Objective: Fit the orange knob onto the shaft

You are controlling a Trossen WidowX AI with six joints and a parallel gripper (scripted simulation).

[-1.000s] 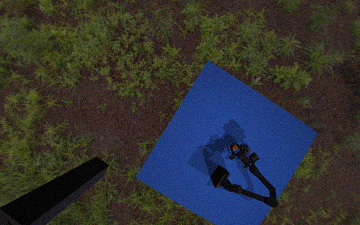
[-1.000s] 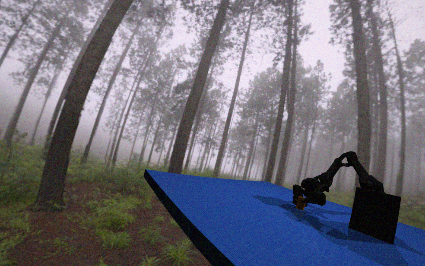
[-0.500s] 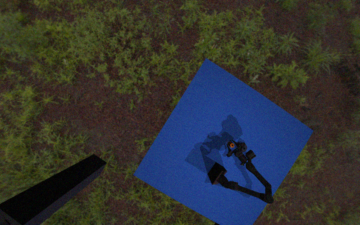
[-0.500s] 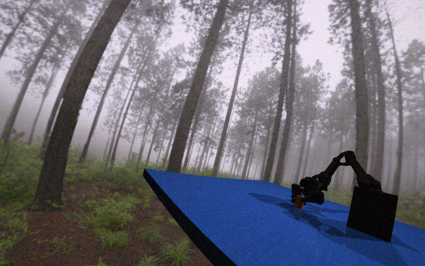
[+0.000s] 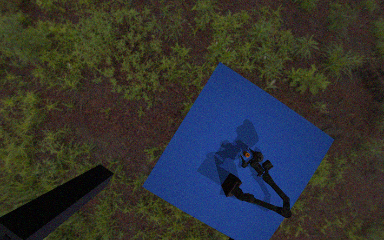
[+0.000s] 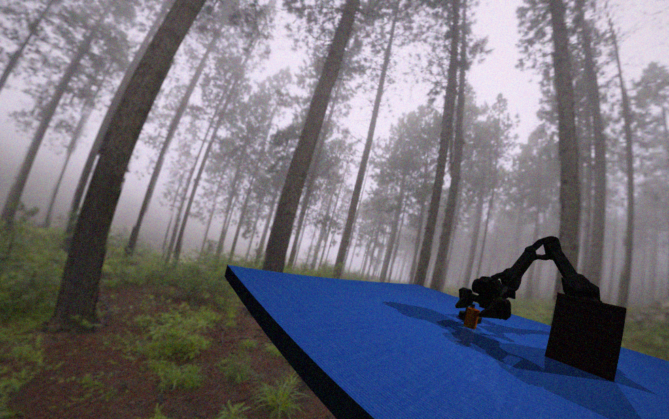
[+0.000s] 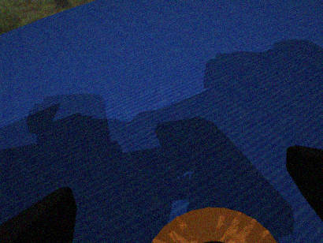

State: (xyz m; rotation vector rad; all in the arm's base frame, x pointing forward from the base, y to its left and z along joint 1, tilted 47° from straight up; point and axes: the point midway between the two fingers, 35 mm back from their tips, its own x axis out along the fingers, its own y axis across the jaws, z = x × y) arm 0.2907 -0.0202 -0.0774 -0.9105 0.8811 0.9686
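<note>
Now: gripper tip 4 cm to the left of the orange knob, 2 cm above it and 1 cm past it. Round my gripper tip: dark round pedestal (16 cm to the right, 2 cm below, 2 cm ahead).
</note>
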